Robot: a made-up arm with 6 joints.
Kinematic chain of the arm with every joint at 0, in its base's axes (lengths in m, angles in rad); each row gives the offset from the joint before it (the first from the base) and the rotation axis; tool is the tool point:
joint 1: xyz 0 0 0.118 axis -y
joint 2: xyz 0.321 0 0.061 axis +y
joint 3: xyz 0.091 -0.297 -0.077 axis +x
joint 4: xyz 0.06 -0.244 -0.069 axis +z
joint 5: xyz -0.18 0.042 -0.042 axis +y
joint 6: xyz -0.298 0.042 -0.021 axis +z
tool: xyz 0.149 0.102 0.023
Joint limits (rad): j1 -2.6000..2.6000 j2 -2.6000..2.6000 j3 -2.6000..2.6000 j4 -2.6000..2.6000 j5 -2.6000..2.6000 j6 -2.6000..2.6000
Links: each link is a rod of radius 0.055 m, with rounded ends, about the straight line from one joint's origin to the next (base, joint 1, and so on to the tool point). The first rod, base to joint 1, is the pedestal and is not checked.
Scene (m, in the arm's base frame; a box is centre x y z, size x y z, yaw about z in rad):
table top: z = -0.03
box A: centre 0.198 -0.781 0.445 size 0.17 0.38 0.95 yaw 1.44
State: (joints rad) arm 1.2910 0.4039 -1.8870 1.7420 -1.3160 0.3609
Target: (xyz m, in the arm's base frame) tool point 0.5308 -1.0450 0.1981
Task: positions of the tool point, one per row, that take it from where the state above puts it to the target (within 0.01 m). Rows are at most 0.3 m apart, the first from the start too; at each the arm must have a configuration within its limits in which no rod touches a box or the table.
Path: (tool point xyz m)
1: -0.3050 -0.3189 0.8571
2: -0.1779 -0.2089 0.9391
3: -0.0267 -0.1012 0.9608
4: 0.1205 -0.0041 0.9199
5: 0.2382 0.0764 0.8274
6: 0.3103 0.1366 0.7035
7: 0.3315 0.1752 0.5721
8: 0.4713 0.0784 0.6801
9: 0.5926 -0.0775 0.7610
10: 0.6800 -0.2853 0.7935
11: 0.7196 -0.5231 0.7574
12: 0.7044 -0.7560 0.6407
13: 0.6370 -0.9424 0.4470
14: 0.5308 -1.0450 0.1981

